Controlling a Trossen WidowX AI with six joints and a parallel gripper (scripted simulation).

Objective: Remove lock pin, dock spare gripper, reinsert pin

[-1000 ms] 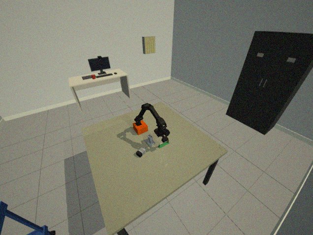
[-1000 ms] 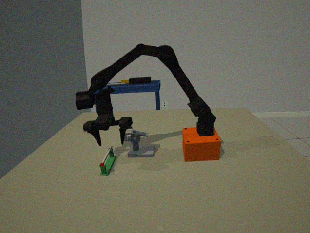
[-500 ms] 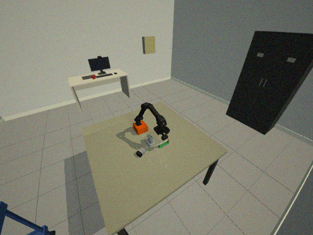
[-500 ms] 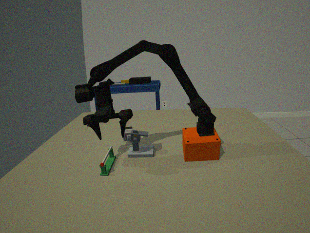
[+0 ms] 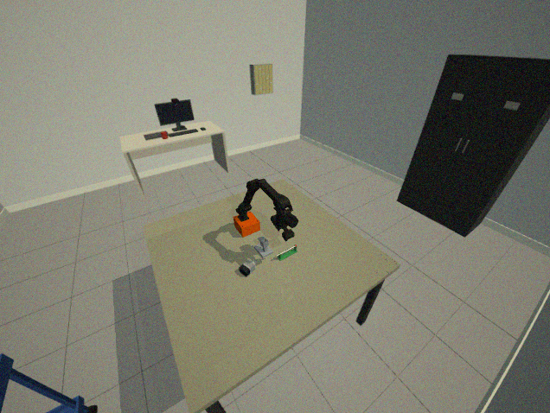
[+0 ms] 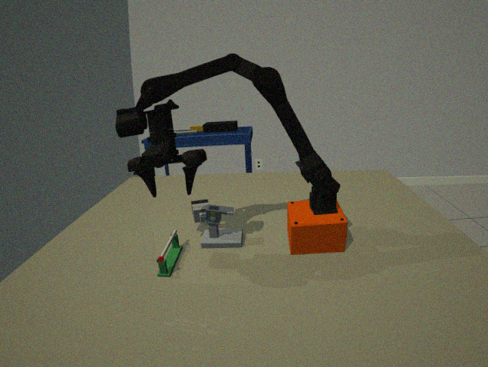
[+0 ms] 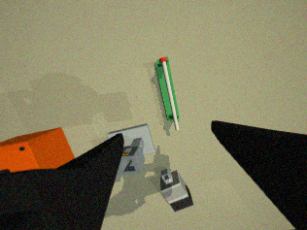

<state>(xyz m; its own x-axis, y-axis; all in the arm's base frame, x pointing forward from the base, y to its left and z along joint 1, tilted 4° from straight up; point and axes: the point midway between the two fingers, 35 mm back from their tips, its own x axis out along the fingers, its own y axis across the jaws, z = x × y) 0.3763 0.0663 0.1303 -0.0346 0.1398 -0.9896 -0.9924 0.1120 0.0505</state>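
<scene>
Now: the spare gripper 230 mm to the right of my gripper tip, 140 mm below it and 20 mm behind it. The rest, counted from my gripper tip: socket: 120 mm below, 90 mm behind, 80 mm to the right; then green cradle: 140 mm below, 30 mm to the left, 20 mm ahead.
</scene>
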